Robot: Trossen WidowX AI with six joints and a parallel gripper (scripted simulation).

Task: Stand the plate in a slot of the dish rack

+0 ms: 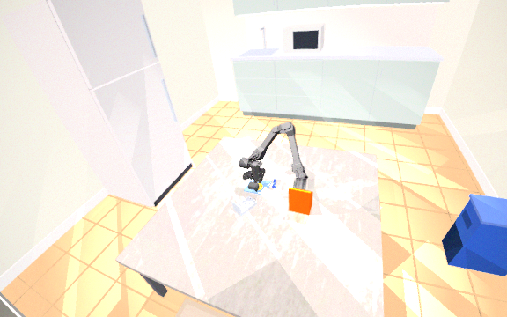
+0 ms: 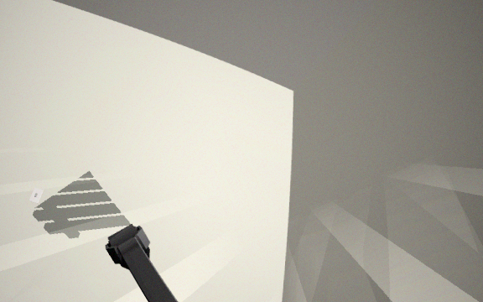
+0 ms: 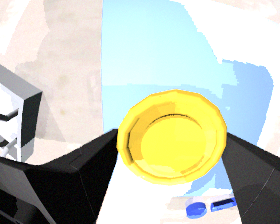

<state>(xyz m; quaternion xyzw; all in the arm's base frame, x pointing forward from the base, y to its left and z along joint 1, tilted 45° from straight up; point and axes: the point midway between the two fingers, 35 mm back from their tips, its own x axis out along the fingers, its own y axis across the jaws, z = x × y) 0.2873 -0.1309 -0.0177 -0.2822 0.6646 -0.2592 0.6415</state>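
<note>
The dish rack lies 170 mm to the left of my gripper tip, 20 mm ahead of it and 20 mm above it. Round my gripper tip: plate 10 mm above.
</note>
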